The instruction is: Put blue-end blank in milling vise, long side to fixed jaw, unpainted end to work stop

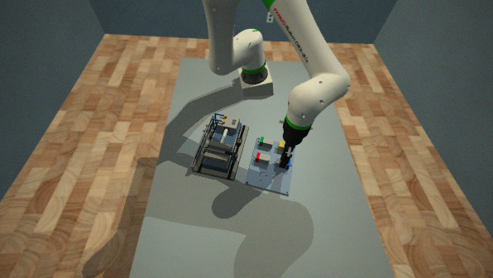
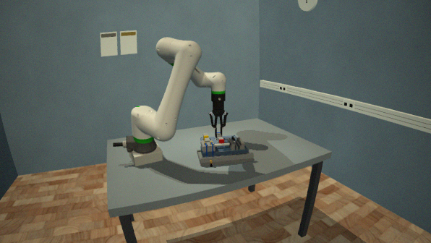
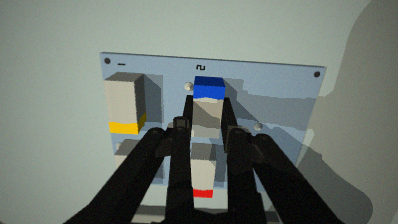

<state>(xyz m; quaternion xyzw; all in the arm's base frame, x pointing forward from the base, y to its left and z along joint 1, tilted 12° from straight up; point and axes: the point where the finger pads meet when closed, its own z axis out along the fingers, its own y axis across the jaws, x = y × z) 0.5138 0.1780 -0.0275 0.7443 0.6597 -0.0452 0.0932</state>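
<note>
The plate is 60 mm below my hand and 50 mm to the right of it. The rest, counted from my hand: yellow-ended blank 90 mm behind, 30 mm below, 10 mm to the left; red-ended blank 90 mm to the right, 30 mm below, 10 mm behind; green-ended blank 100 mm behind, 80 mm to the right, 30 mm below.
</note>
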